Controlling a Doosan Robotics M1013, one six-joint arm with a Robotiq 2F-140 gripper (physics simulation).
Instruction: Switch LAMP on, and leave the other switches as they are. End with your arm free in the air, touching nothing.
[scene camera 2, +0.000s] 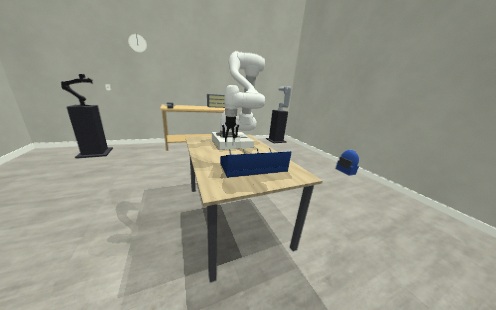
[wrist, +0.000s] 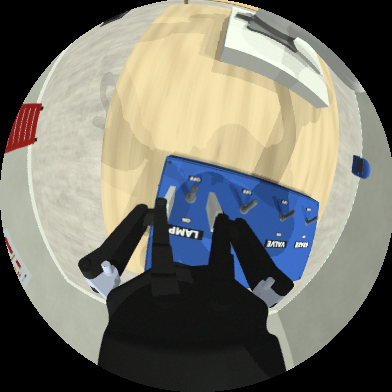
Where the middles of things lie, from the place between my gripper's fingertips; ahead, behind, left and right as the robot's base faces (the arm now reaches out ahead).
I see the blue switch panel (scene camera 2: 235, 165) 11 cm ahead of my hand, 18 cm to the left of it and 8 cm below it.
